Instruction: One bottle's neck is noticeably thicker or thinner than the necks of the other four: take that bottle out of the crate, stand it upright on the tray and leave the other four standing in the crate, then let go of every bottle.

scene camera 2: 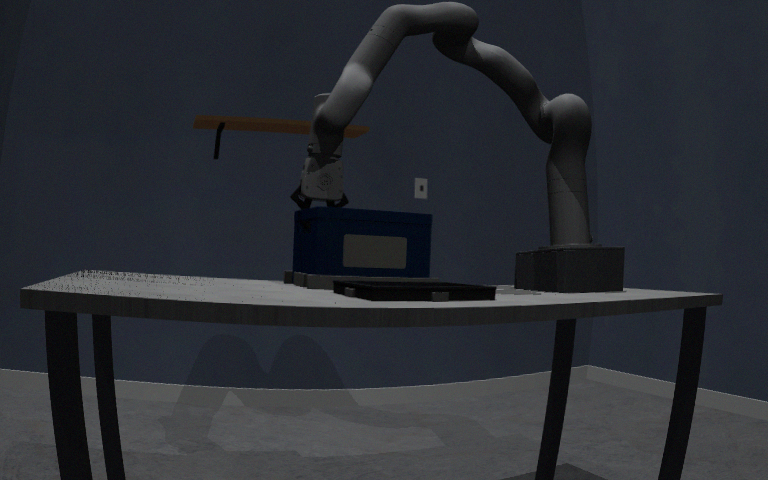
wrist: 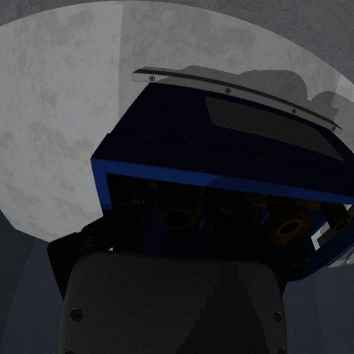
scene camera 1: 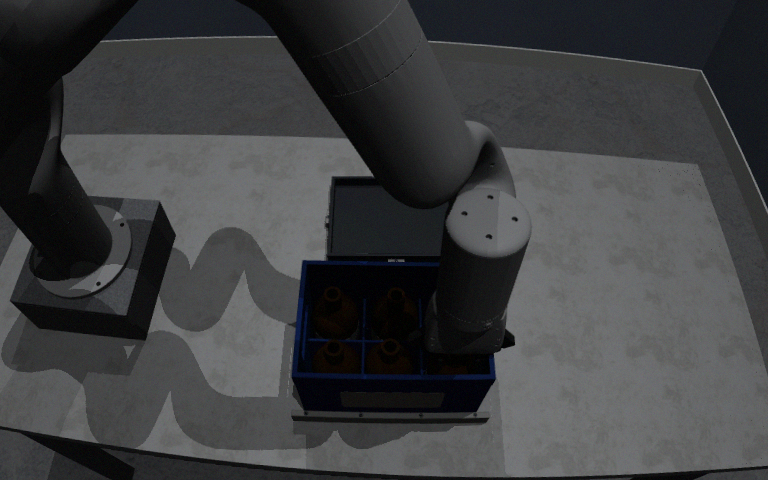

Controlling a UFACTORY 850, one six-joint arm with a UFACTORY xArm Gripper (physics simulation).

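The blue crate [scene camera 1: 317, 390] [scene camera 2: 320, 249] [wrist: 150, 170] holds five brown bottles standing upright: back left [scene camera 1: 334, 316], back middle [scene camera 1: 394, 319], front left [scene camera 1: 335, 362], front middle [scene camera 1: 388, 362], and front right [scene camera 1: 448, 370] [wrist: 178, 216], which is mostly hidden in scene camera 1. That last neck looks wide in the wrist view but is nearest the camera; I cannot compare neck widths surely. My gripper [scene camera 2: 321, 204] [wrist: 178, 177] is half open, pointing down, its dark fingers inside the crate on either side of this neck, holding nothing. The dark tray [scene camera 1: 385, 226] [scene camera 2: 419, 292] lies flat behind the crate.
The crate's walls and blue dividers stand close around my fingers. A pale strip [scene camera 1: 390, 417] [wrist: 228, 91] runs along the crate's front foot. My arm's base block [scene camera 1: 84, 316] [scene camera 2: 591, 271] stands on the table at the left in scene camera 1. An orange shelf [scene camera 2: 260, 124] hangs on the wall.
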